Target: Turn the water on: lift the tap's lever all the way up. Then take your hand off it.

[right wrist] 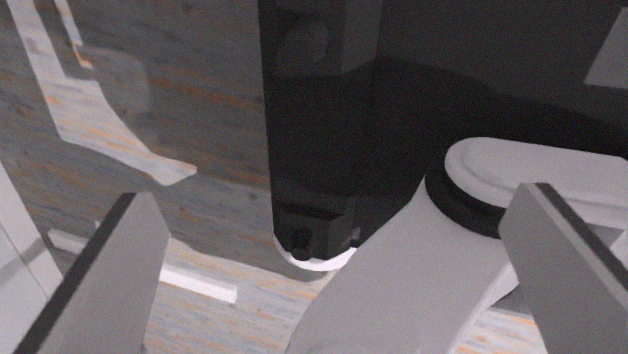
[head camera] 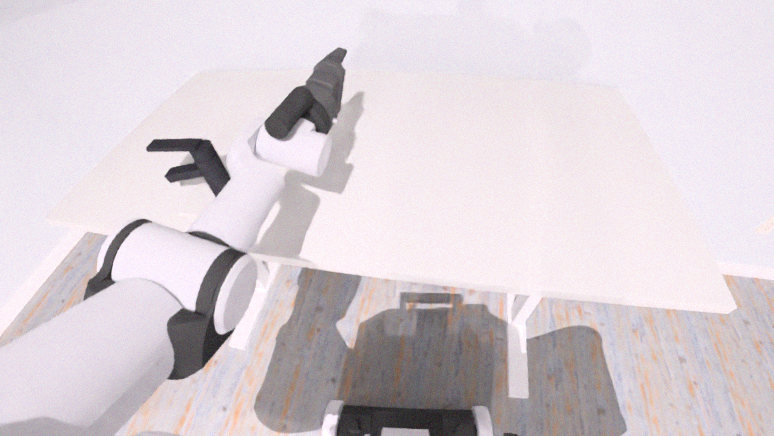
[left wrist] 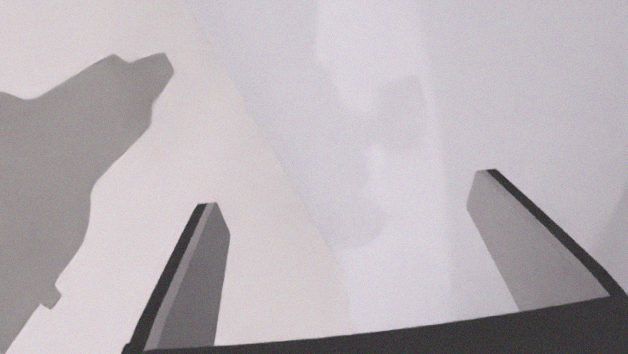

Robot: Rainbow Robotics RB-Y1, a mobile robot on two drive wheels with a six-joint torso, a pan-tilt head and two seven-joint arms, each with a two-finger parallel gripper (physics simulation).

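Frame: origin at the robot's base, x back, y right, z up, level; metres.
Seen in the pictures: left gripper, between the fingertips: point(head camera: 339, 75) point(left wrist: 347, 204); right gripper, between the fingertips: point(right wrist: 334, 210).
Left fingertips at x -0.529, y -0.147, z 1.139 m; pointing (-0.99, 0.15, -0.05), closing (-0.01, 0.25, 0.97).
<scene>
Offsets run from my left fingertips to a thing's top centre. "spot": to the spot under its first point. Level surfaces: height alone.
The black tap {spot: dx +0.187, dy -0.248, dz -0.088 m} point(head camera: 211, 167) stands on the white table at the left in the head view; the left forearm hides its base. Its upper bar, which looks like the lever {dx +0.165, dy -0.325, dz -0.039 m} point(head camera: 174, 144), points left above the shorter spout {dx +0.165, dy -0.334, dz -0.096 m} point(head camera: 185, 172); its exact tilt is hard to tell. My left gripper point(head camera: 340, 51) point(left wrist: 347, 204) is open and empty, beyond and to the right of the tap in the head view, apart from the lever. My right gripper point(right wrist: 334, 210) is open and empty, with floor and the robot's own body behind it. The tap does not show in either wrist view.
The white table {dz -0.187 m} point(head camera: 487, 178) reaches back to the pale wall point(head camera: 677, 64). The left forearm point(head camera: 243, 189) passes close beside the tap. In the right wrist view, the robot's dark base point(right wrist: 315, 150) and a light grey body part {spot: dx +0.666, dy +0.199, dz -0.726 m} point(right wrist: 400, 270) show above the wooden floor {dz -1.137 m} point(right wrist: 210, 215).
</scene>
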